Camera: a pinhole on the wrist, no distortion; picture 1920 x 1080 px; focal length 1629.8 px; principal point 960.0 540.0 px. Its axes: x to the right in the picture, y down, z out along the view. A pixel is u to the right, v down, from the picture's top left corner.
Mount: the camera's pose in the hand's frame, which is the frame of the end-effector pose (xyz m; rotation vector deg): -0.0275 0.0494 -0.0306 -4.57 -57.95 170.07
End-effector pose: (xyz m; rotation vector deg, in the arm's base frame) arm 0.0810 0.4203 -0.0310 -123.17 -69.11 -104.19
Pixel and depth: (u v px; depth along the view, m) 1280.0 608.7 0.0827
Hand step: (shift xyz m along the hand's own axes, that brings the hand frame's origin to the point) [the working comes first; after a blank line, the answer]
In the camera's frame: 0.0162 0.0035 0.0827

-0.0478 -0.0035 0.0319
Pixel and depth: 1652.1 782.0 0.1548
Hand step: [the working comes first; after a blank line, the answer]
In the camera's frame: 0.0657 0.0230 0.1548

-0.1006 -0.0619 0.0747
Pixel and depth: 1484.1 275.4 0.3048
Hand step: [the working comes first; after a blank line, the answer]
In the camera's frame: 0.0980 -0.0495 0.3048

-0.1411 -0.0953 0.2361
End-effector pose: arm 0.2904 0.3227 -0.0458 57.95 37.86 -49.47
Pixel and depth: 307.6 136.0 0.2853
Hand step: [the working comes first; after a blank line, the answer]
In the camera's frame: -0.1142 -0.0707 0.2853

0.0715 -0.0710 0.2435
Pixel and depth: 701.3 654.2 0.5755
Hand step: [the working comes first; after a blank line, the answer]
In the camera's frame: -0.0913 0.0403 0.5755

0.0356 -0.3355 0.4041
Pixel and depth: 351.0 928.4 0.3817
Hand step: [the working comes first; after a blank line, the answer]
In the camera's frame: -0.1426 0.0910 0.3817

0.0971 -0.2585 0.2224
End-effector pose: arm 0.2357 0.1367 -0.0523 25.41 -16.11 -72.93
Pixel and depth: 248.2 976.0 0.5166
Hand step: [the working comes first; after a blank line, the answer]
In the camera's frame: -0.2256 0.1382 0.5166

0.1738 -0.3799 0.3041
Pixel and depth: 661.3 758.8 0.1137
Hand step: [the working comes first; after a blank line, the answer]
In the camera's frame: -0.0208 0.0153 0.1137

-0.0122 -0.0325 0.0510
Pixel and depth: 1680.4 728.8 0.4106
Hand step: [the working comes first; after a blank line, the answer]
In the camera's frame: 0.1815 0.0476 0.4106

-0.2286 -0.2350 0.2566
